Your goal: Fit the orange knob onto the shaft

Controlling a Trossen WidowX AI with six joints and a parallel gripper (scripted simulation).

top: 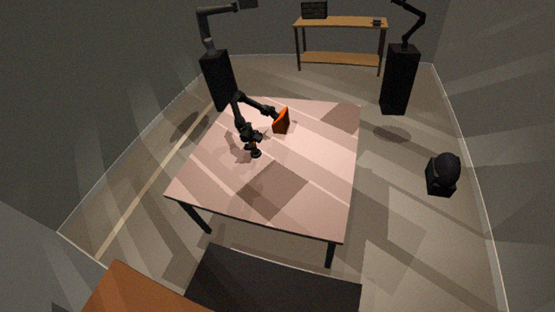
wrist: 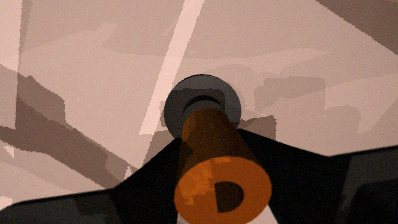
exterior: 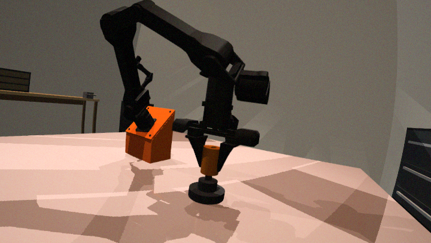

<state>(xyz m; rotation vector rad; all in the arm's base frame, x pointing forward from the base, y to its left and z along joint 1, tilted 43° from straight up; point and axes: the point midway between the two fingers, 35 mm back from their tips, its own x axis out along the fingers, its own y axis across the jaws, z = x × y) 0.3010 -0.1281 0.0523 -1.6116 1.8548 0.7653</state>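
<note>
Now: the orange knob 2 cm above my gripper tip. Round my gripper tip: dark round pedestal (4 cm below).
</note>
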